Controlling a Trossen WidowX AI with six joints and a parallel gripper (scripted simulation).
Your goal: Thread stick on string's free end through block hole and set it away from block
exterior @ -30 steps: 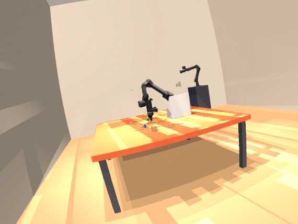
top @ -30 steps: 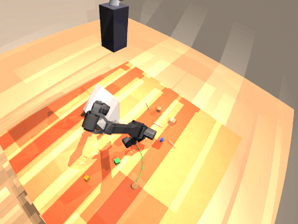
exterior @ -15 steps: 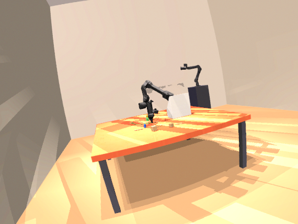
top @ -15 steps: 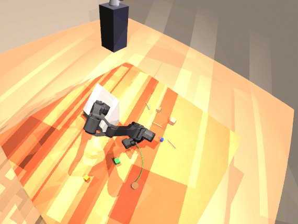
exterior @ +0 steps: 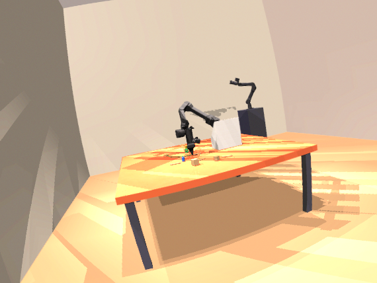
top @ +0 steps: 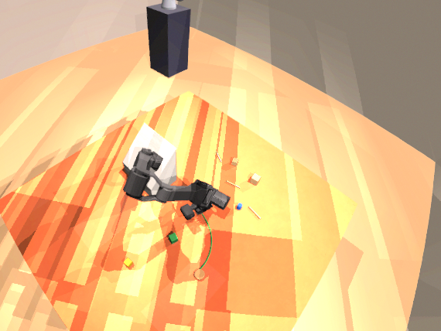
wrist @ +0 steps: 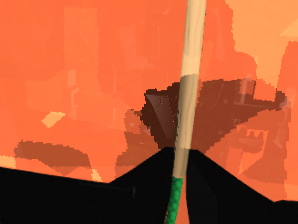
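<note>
My gripper tip is 17 cm to the left of the green block and 1 cm below it. Also, from my gripper tip: blue piece (12 cm ahead, 14 cm to the left, 1 cm above); then thin wooden stick (1 cm behind); then round wooden button (17 cm ahead, 21 cm to the right).
</note>
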